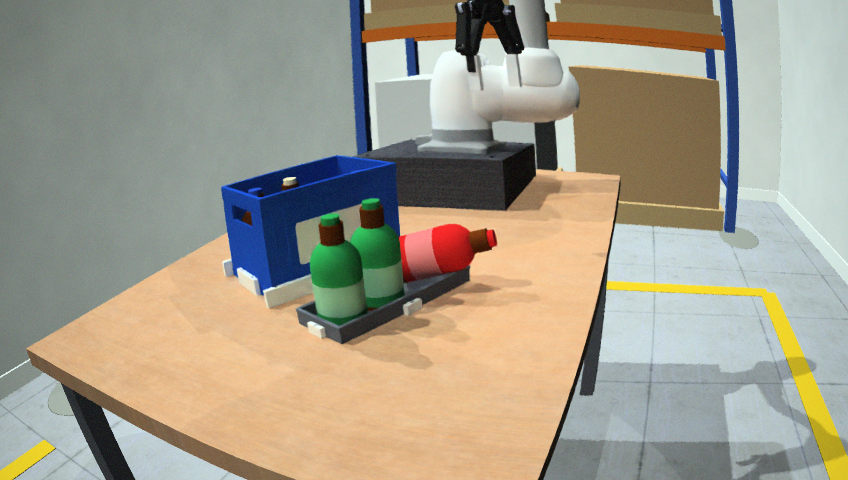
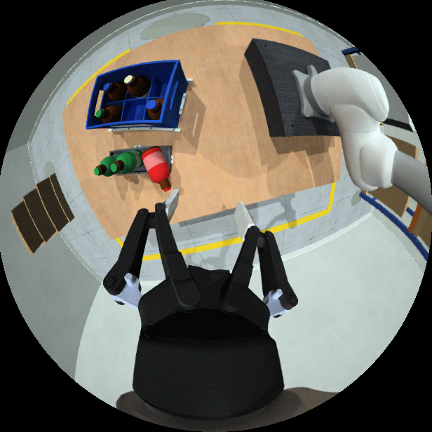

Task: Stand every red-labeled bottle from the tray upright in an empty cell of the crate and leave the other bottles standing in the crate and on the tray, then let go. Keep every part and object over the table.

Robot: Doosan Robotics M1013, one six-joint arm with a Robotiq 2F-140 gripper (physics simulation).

Labels:
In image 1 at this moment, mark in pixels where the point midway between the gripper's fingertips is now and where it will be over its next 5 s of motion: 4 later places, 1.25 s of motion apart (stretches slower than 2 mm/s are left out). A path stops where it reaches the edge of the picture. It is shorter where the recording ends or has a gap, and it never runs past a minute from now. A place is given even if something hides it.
My gripper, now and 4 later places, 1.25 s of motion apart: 496,88; 477,176; 490,248; 487,253; 457,217

